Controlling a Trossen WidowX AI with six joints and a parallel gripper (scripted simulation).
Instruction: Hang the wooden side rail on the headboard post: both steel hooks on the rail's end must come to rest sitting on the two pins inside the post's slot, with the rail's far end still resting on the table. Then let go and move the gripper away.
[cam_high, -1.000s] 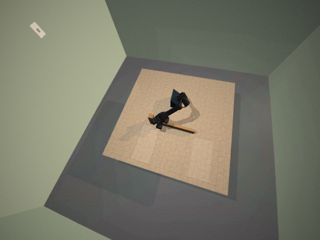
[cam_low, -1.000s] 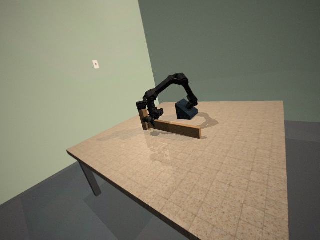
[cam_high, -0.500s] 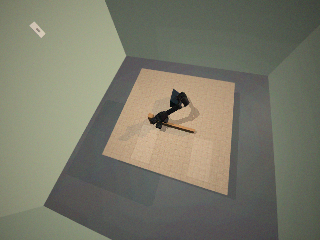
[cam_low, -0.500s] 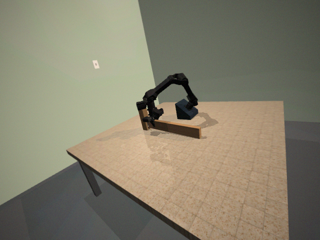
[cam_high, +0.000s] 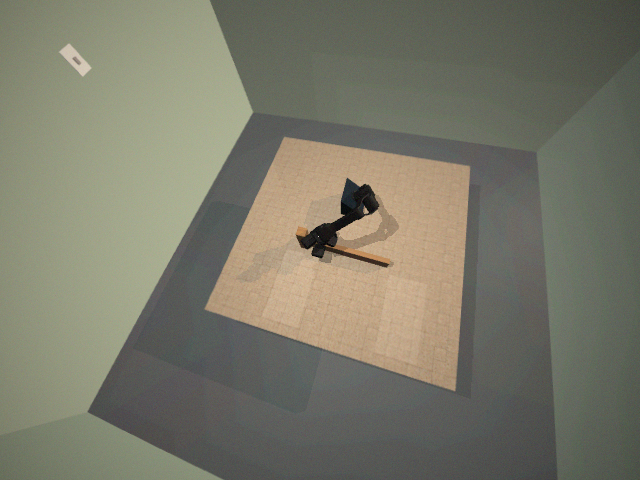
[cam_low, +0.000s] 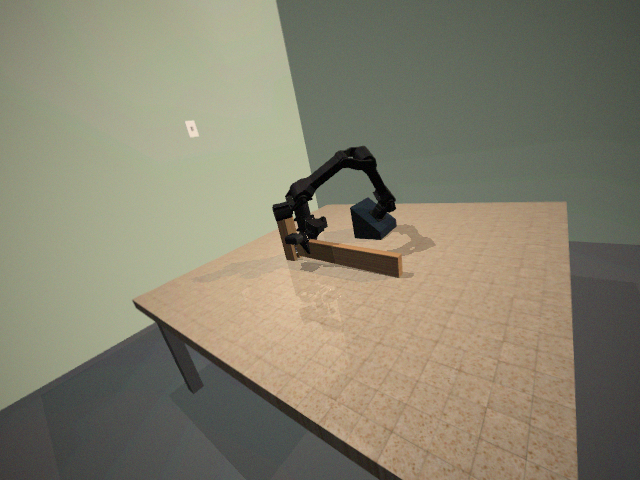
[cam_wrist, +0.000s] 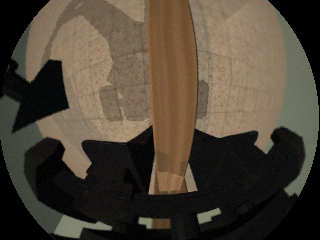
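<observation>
Now: gripper tip 1 cm short of the headboard post, 11 cm to the left of it and 4 cm below it.
</observation>
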